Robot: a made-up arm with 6 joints.
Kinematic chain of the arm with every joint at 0, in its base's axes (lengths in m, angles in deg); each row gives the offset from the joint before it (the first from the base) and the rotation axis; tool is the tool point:
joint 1: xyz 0 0 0.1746 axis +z
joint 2: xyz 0 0 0 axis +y
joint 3: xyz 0 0 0.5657 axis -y
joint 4: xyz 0 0 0 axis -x
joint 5: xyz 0.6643 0 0 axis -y
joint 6: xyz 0 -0.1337 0 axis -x
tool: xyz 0 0 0
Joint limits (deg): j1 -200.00..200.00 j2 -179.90..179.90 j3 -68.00..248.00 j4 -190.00..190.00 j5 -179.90..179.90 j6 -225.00..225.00
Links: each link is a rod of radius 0.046 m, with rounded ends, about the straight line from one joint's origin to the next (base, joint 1, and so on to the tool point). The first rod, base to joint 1, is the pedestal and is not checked.
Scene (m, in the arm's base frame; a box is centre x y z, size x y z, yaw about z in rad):
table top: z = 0
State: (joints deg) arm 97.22 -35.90 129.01 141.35 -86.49 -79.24
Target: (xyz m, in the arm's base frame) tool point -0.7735 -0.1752 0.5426
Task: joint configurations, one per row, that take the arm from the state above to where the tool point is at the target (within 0.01 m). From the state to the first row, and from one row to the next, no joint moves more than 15 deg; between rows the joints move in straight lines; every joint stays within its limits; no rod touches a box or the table.
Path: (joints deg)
1: 84.42 -32.33 136.53 141.51 -86.49 -79.24
2: 71.62 -28.75 144.04 141.68 -86.49 -79.24
3: 58.83 -25.18 151.56 141.84 -86.49 -79.24
4: 46.03 -21.61 159.07 142.00 -86.49 -79.24
5: 33.23 -18.04 166.59 142.16 -86.49 -79.24
6: 20.43 -14.46 174.10 142.33 -86.49 -79.24

